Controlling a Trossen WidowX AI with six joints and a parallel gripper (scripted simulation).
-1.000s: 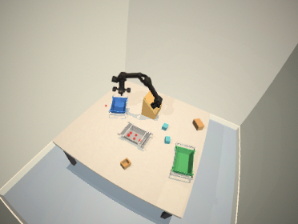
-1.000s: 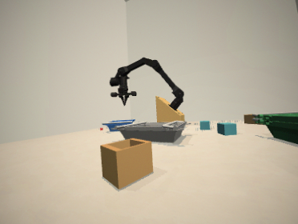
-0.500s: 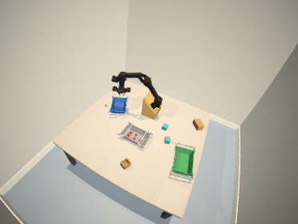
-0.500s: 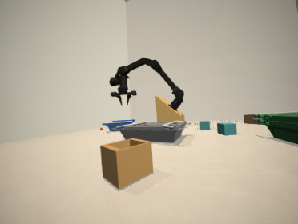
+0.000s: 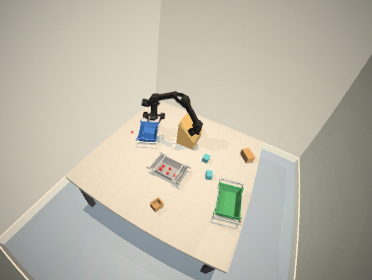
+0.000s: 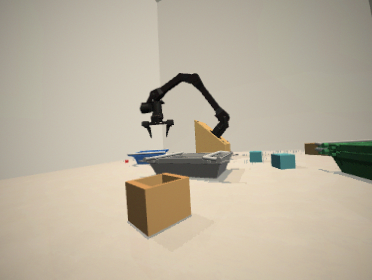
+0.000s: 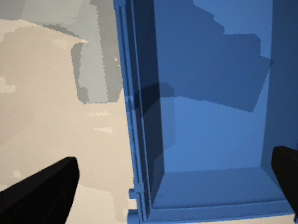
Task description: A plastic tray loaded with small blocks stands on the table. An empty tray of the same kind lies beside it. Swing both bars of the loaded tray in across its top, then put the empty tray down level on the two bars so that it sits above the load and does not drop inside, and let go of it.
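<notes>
My gripper tip is now 30 mm short of the blue tray, 40 mm to the left of it and 90 mm above it. Also, from my gripper tip: brown block (300 mm behind, 820 mm to the left, 110 mm below); then small brown box (530 mm ahead, 460 mm to the left, 120 mm below).
</notes>
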